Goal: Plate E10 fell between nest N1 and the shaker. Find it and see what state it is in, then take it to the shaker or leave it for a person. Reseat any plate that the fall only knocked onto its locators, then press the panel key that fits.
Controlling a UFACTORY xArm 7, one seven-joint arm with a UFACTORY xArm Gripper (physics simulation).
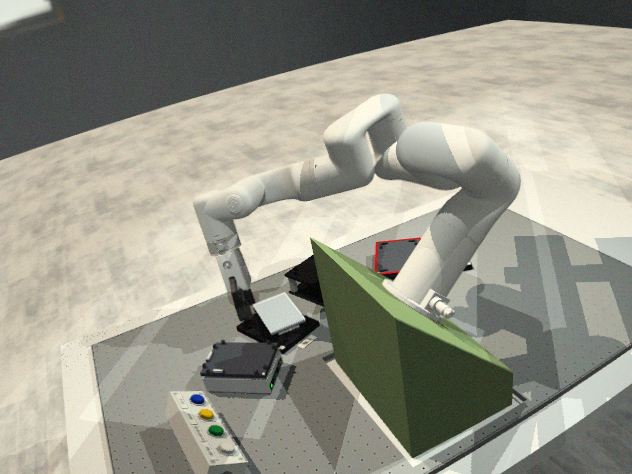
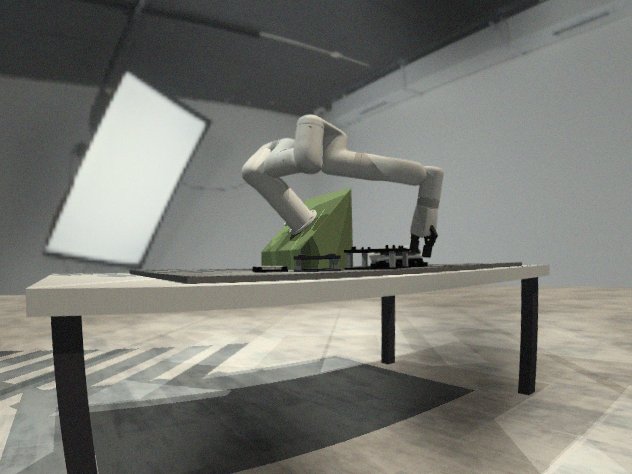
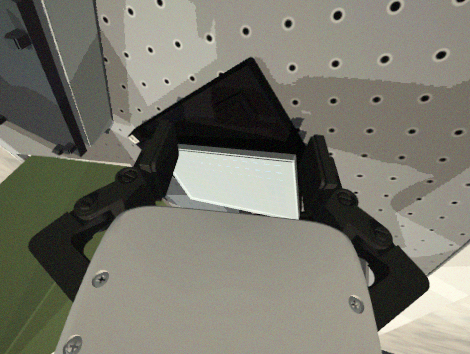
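Seen in the pictures: gripper, fingertip midpoint: (image 1: 248, 312) (image 2: 419, 254) (image 3: 240, 143); arm's base at its link origin: (image 1: 411, 302) (image 2: 303, 223).
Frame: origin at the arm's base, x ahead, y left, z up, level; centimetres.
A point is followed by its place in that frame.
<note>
A white well plate (image 1: 279, 312) {z -13.7, x 34.4, y 13.0 cm} (image 3: 243, 182) {z -13.6, x 36.8, y 13.9 cm} lies skewed and tilted on a black nest (image 1: 255, 331) {z -15.5, x 34.2, y 19.9 cm} (image 3: 235, 95) {z -15.2, x 38.3, y 21.2 cm}, with one edge raised. My gripper (image 1: 244, 302) {z -12.8, x 38.7, y 19.1 cm} (image 2: 423, 244) {z -12.8, x 38.7, y 19.1 cm} (image 3: 240, 143) {z -12.8, x 38.7, y 19.1 cm} is open. It is low over the nest, with one finger on each side of the plate and nothing gripped. The grey shaker (image 1: 241, 366) {z -11.5, x 19.9, y 28.8 cm} (image 3: 86, 76) {z -14.7, x 26.9, y 25.1 cm} with a dark top stands just in front of the nest. The key panel (image 1: 191, 434) {z -8.8, x 5.7, y 44.1 cm} carries a blue key (image 1: 197, 398) {z -10.0, x 15.1, y 39.8 cm}, a yellow key (image 1: 206, 413) {z -10.0, x 10.1, y 39.8 cm}, a green key (image 1: 215, 430) {z -9.9, x 5.0, y 40.0 cm} and a white key (image 1: 226, 449) {z -9.9, x -0.3, y 40.1 cm}.
A big green wedge (image 1: 408, 352) {z 5.2, x -15.5, y 12.4 cm} (image 2: 316, 234) {z -5.3, x 13.9, y -5.3 cm} (image 3: 29, 213) {z -6.8, x 0.9, y 11.8 cm} stands right of the nest and hides part of a second black nest (image 1: 305, 277) {z -11.2, x 39.5, y 2.5 cm}. A red-edged pad (image 1: 392, 255) {z -13.0, x 34.5, y -20.2 cm} lies behind it, partly hidden by the arm. The perforated board (image 1: 152, 387) {z -17.0, x 33.6, y 46.4 cm} covers the table.
</note>
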